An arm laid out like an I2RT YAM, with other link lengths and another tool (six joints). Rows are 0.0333 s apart.
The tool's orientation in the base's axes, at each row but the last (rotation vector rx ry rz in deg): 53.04, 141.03, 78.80; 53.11, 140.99, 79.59; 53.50, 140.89, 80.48; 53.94, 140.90, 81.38; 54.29, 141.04, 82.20; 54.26, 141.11, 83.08; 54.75, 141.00, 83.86; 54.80, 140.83, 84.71; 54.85, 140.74, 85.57; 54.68, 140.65, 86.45; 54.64, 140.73, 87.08; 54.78, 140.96, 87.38; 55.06, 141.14, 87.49
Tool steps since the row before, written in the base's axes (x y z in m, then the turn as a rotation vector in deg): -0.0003, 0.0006, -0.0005, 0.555, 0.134, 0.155; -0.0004, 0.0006, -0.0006, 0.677, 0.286, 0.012; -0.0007, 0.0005, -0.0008, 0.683, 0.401, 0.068; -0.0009, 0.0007, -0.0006, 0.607, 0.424, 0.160; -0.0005, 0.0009, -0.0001, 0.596, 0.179, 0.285; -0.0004, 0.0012, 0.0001, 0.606, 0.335, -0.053; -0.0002, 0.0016, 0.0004, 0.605, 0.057, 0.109; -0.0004, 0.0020, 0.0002, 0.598, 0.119, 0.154; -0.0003, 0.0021, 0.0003, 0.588, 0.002, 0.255; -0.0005, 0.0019, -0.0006, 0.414, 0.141, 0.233; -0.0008, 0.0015, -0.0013, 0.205, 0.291, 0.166; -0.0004, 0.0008, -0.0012, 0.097, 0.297, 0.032; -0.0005, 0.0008, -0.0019, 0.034, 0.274, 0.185
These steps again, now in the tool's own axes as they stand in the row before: 0.0005, -0.0003, 0.0006, -0.338, 0.418, 0.247; 0.0006, -0.0004, 0.0006, -0.366, 0.411, 0.487; 0.0007, -0.0008, 0.0005, -0.294, 0.501, 0.542; 0.0010, -0.0006, 0.0005, -0.205, 0.551, 0.477; 0.0009, 0.0000, 0.0005, -0.315, 0.564, 0.226; 0.0010, 0.0003, 0.0007, -0.299, 0.343, 0.525; 0.0012, 0.0008, 0.0009, -0.424, 0.384, 0.231; 0.0015, 0.0006, 0.0012, -0.374, 0.438, 0.252; 0.0015, 0.0008, 0.0013, -0.410, 0.481, 0.107; 0.0013, -0.0001, 0.0016, -0.198, 0.426, 0.156; 0.0012, -0.0010, 0.0015, 0.036, 0.321, 0.223; 0.0005, -0.0009, 0.0011, 0.094, 0.162, 0.252; 0.0004, -0.0016, 0.0014, 0.169, 0.253, 0.134
